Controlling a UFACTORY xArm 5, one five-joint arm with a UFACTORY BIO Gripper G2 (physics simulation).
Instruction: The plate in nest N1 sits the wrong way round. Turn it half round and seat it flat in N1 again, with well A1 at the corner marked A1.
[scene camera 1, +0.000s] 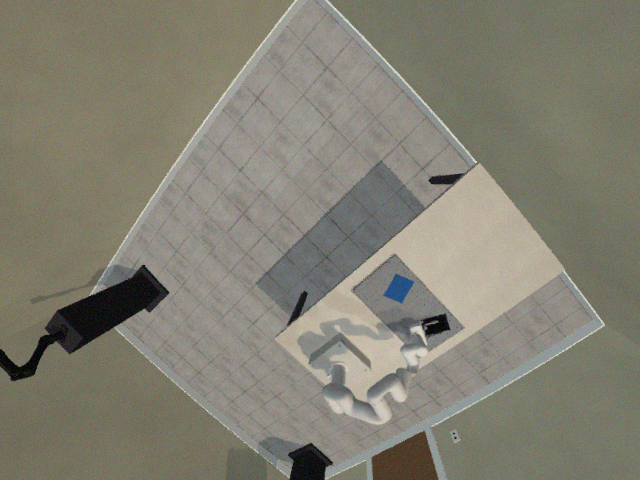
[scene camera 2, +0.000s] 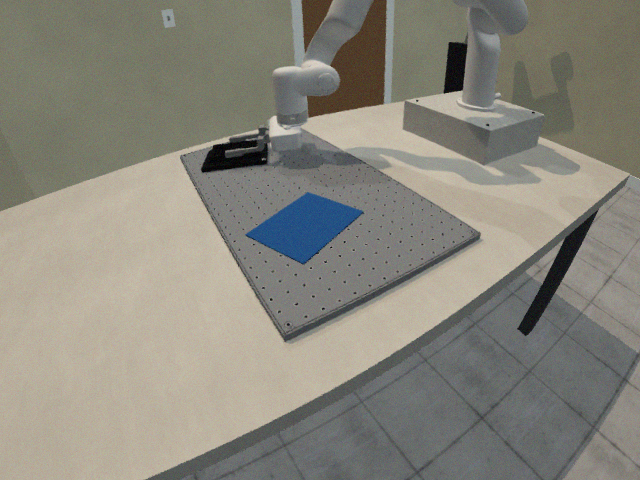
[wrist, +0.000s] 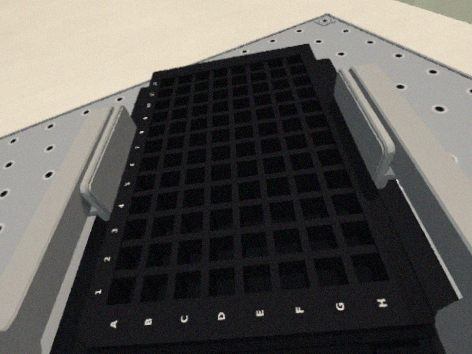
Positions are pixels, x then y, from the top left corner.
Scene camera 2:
gripper: 227, 147
flat blue rectangle: 300, 230
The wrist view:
gripper: 230, 104
black well plate: 245, 210
